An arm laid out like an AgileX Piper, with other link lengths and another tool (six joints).
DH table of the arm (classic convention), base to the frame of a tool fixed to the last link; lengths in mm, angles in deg. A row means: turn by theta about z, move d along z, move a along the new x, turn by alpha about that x. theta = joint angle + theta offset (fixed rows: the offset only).
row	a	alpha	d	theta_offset
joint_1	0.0	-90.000	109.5	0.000
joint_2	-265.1	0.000	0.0	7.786
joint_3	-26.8	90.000	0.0	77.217
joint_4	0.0	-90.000	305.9	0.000
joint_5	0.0	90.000	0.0	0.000
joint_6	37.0	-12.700	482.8	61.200
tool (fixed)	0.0	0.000	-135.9	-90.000
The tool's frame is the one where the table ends.
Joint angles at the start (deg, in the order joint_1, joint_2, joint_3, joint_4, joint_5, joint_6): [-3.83 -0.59 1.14 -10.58 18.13 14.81]
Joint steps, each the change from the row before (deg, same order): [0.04 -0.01 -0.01 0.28 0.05 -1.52]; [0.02 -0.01 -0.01 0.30 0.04 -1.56]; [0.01 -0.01 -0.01 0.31 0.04 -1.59]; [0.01 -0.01 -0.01 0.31 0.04 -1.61]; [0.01 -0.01 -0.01 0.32 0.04 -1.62]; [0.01 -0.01 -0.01 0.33 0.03 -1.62]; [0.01 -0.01 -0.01 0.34 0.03 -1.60]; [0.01 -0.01 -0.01 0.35 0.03 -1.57]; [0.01 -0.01 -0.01 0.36 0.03 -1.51]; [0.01 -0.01 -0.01 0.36 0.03 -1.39]
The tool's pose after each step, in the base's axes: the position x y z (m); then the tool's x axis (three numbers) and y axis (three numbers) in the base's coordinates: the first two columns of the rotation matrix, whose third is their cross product. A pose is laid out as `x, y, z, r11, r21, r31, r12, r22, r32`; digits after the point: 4 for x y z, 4 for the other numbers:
0.3704, -0.0234, 0.0700, -0.0424, -0.4267, -0.9034, 0.0095, 0.9040, -0.4275
0.3701, -0.0237, 0.0694, -0.0423, -0.4459, -0.8941, 0.0018, 0.8948, -0.4464
0.3698, -0.0241, 0.0689, -0.0420, -0.4652, -0.8842, -0.0058, 0.8851, -0.4654
0.3696, -0.0244, 0.0684, -0.0415, -0.4846, -0.8737, -0.0136, 0.8747, -0.4845
0.3693, -0.0248, 0.0678, -0.0407, -0.5038, -0.8629, -0.0214, 0.8638, -0.5033
0.3691, -0.0251, 0.0674, -0.0396, -0.5225, -0.8517, -0.0290, 0.8526, -0.5218
0.3689, -0.0254, 0.0670, -0.0382, -0.5406, -0.8404, -0.0366, 0.8412, -0.5395
0.3686, -0.0257, 0.0666, -0.0366, -0.5579, -0.8291, -0.0440, 0.8298, -0.5564
0.3685, -0.0259, 0.0663, -0.0348, -0.5740, -0.8181, -0.0510, 0.8186, -0.5721
0.3683, -0.0260, 0.0660, -0.0330, -0.5881, -0.8081, -0.0575, 0.8083, -0.5859

